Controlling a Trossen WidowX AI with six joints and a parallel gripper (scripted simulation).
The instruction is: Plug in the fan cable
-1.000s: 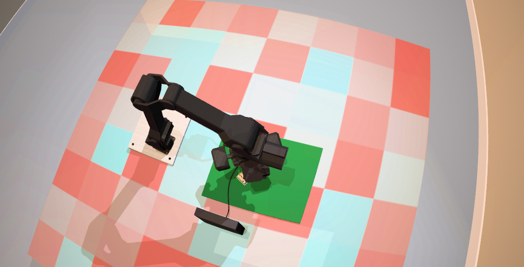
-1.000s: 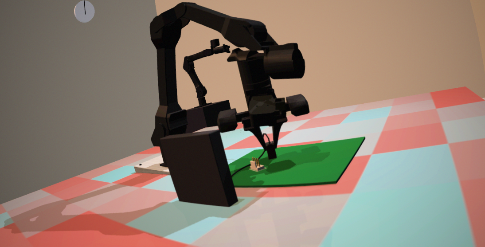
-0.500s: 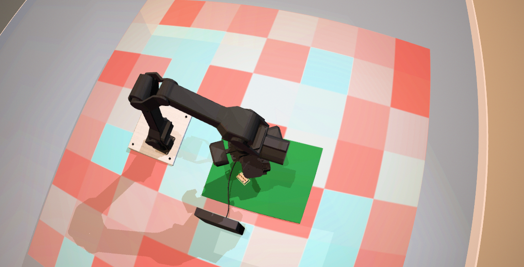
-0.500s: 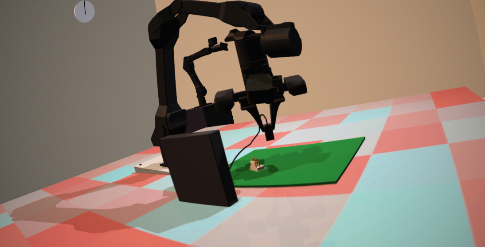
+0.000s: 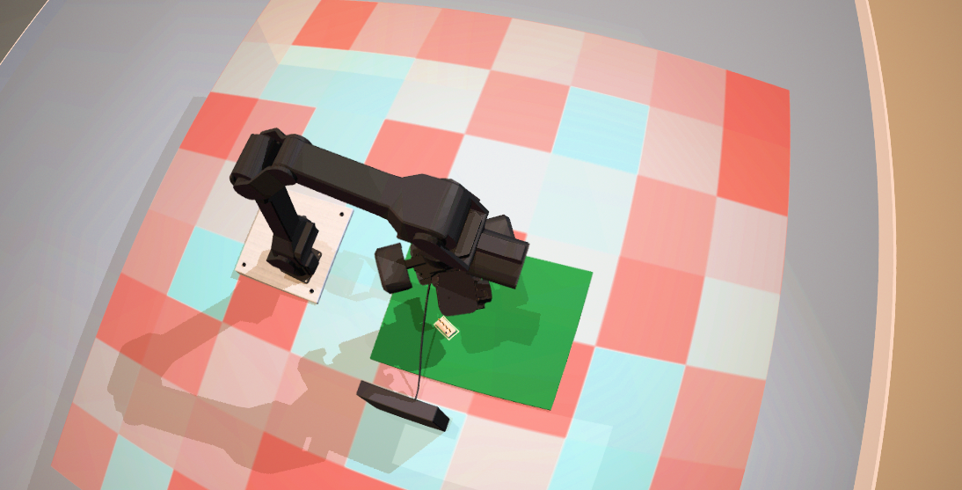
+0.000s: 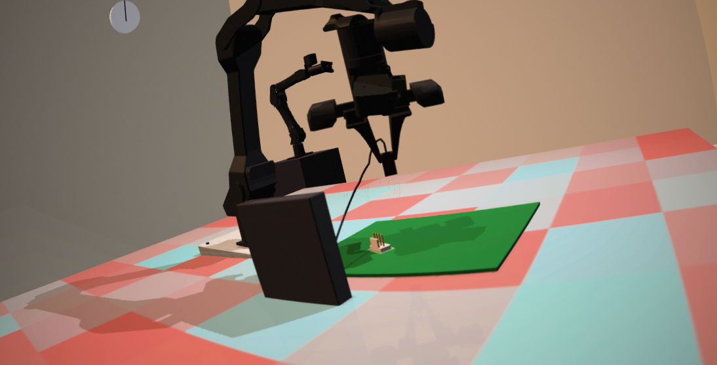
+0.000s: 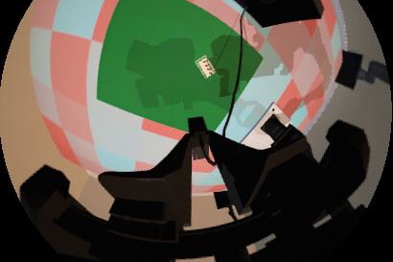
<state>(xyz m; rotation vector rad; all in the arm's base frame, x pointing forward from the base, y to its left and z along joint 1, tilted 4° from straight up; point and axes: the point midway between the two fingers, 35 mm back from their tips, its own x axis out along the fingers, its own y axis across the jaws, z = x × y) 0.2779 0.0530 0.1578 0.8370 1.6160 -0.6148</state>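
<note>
My gripper tip is now 5 cm short of the green board, 3 cm to the left of it and 13 cm above it. The rest, counted from my gripper tip: four-pin fan header 1 cm ahead, 7 cm to the right, 11 cm below; then black plug 1 cm behind, 1 cm to the left; then black fan 1 cm ahead, 22 cm to the right, 6 cm below.
</note>
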